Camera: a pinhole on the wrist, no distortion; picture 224 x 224 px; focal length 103.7 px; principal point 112.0 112.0 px. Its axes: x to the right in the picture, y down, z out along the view. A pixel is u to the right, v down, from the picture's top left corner.
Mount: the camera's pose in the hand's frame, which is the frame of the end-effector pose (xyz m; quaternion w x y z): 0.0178 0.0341 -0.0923 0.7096 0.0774 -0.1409 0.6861
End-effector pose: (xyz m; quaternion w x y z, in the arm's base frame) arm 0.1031 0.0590 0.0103 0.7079 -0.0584 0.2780 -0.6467
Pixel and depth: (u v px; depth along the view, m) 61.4 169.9 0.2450
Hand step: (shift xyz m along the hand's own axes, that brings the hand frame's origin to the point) -0.1436 -0.1476 0.0920
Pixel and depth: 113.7 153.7 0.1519
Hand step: -0.0572 -0.0067 0.0474
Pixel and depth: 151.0 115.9 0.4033
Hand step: -0.0322 0.0569 0.3353
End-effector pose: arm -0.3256 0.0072 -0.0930 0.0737 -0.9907 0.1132 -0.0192
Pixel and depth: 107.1 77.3 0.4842
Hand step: 0.1333 -0.1420 0.3734
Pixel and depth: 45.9 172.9 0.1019
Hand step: -0.0526 -0.0558 -0.0205
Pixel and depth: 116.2 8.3 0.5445
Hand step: 0.5092 -0.1354 0.4763
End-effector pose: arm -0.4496 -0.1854 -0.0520 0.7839 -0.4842 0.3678 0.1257
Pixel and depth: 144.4 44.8 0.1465
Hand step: 0.0994 0.0288 0.0686
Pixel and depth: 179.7 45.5 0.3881
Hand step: 0.2340 0.1460 0.3741
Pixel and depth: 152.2 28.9 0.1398
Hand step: 0.1172 0.0381 0.0662
